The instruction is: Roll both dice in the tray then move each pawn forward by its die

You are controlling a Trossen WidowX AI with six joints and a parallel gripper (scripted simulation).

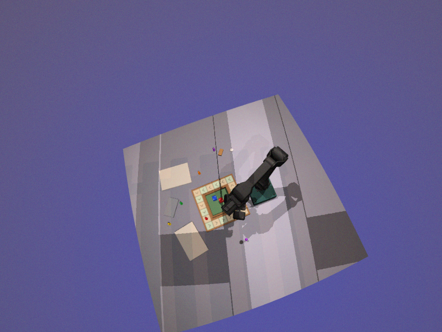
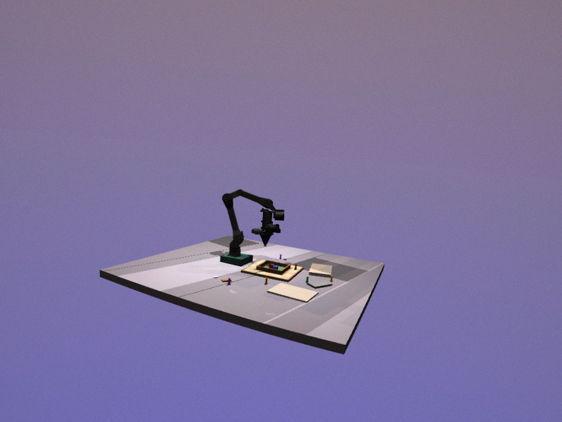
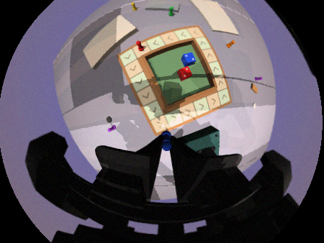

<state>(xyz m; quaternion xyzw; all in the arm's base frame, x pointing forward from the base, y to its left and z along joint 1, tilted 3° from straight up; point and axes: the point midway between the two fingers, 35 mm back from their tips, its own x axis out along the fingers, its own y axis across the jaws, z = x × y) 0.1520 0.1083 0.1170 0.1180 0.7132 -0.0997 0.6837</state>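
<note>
My gripper tip is now 120 mm short of the green tray, 70 mm to the left of it and 120 mm above it. Also, from my gripper tip: blue pawn: 10 mm above; orange pawn: 220 mm ahead, 290 mm to the right, 110 mm below; red pawn: 220 mm ahead, 20 mm to the left, 100 mm below.
</note>
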